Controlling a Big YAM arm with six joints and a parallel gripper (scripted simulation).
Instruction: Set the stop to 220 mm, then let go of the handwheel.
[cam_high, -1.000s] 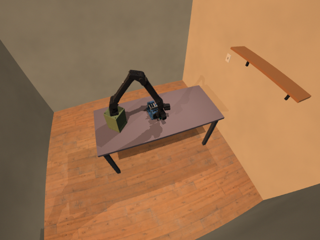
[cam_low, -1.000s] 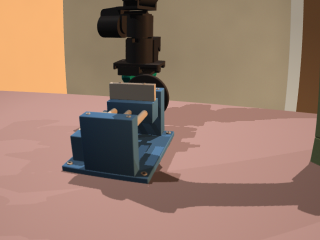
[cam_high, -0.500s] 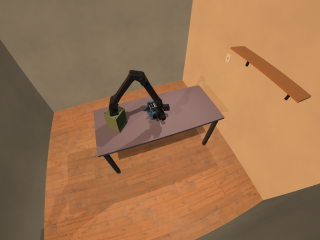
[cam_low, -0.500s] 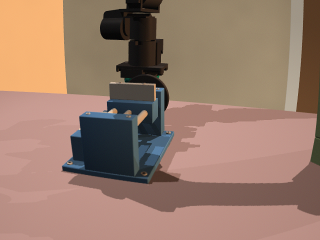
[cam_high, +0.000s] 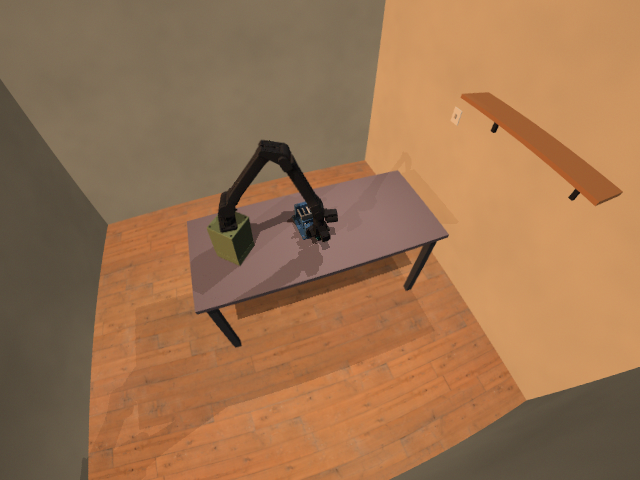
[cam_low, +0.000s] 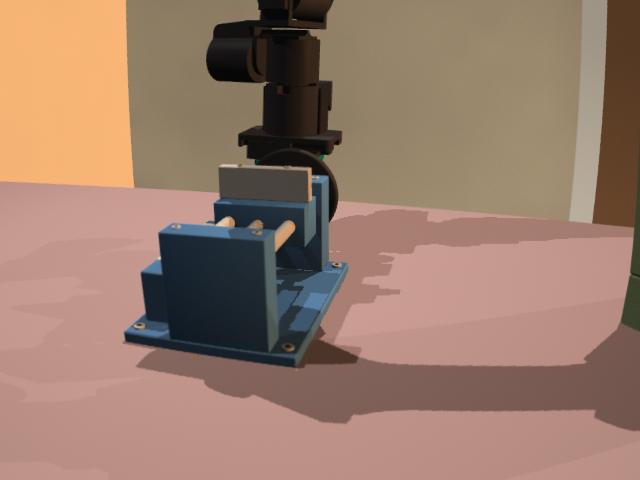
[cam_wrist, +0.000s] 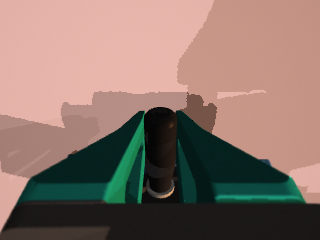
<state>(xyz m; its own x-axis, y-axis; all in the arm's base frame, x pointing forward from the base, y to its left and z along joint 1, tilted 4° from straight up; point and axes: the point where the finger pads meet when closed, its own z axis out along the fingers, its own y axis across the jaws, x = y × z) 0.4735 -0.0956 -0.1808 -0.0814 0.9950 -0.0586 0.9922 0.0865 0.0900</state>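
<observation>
The grey stop plate is 10 mm behind my hand, 130 mm to the left of it and 50 mm above it. Round my hand: black crank handle 10 mm to the left.
</observation>
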